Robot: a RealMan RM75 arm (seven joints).
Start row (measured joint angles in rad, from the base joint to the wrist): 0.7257, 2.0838, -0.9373, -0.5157, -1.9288, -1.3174, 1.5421
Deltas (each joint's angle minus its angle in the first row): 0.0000, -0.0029, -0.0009, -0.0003, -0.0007, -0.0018, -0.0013; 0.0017, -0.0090, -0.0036, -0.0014, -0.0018, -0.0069, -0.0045; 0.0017, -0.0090, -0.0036, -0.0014, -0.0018, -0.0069, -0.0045; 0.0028, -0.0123, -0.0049, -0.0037, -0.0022, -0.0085, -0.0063; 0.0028, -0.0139, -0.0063, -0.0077, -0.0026, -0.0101, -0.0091; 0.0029, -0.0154, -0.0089, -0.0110, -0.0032, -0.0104, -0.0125; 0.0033, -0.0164, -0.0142, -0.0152, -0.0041, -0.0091, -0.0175; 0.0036, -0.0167, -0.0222, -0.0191, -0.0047, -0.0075, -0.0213; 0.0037, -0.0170, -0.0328, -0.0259, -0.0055, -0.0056, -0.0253; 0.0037, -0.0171, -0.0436, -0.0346, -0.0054, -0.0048, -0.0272; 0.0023, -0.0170, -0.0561, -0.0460, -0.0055, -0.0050, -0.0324; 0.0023, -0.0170, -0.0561, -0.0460, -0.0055, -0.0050, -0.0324; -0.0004, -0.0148, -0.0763, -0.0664, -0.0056, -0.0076, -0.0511
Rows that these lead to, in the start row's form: 0.7257, 2.0809, -0.9382, -0.5160, -1.9295, -1.3192, 1.5408; 0.7274, 2.0748, -0.9409, -0.5171, -1.9306, -1.3243, 1.5376; 0.7274, 2.0748, -0.9409, -0.5171, -1.9306, -1.3243, 1.5376; 0.7285, 2.0715, -0.9422, -0.5194, -1.9310, -1.3259, 1.5358; 0.7285, 2.0699, -0.9436, -0.5234, -1.9314, -1.3275, 1.5330; 0.7286, 2.0684, -0.9462, -0.5267, -1.9320, -1.3278, 1.5296; 0.7290, 2.0674, -0.9515, -0.5309, -1.9329, -1.3265, 1.5246; 0.7293, 2.0671, -0.9595, -0.5348, -1.9335, -1.3249, 1.5208; 0.7294, 2.0668, -0.9701, -0.5416, -1.9343, -1.3230, 1.5168; 0.7294, 2.0667, -0.9809, -0.5503, -1.9342, -1.3222, 1.5149; 0.7280, 2.0668, -0.9934, -0.5617, -1.9343, -1.3224, 1.5097; 0.7280, 2.0668, -0.9934, -0.5617, -1.9343, -1.3224, 1.5097; 0.7253, 2.0690, -1.0136, -0.5821, -1.9344, -1.3250, 1.4910
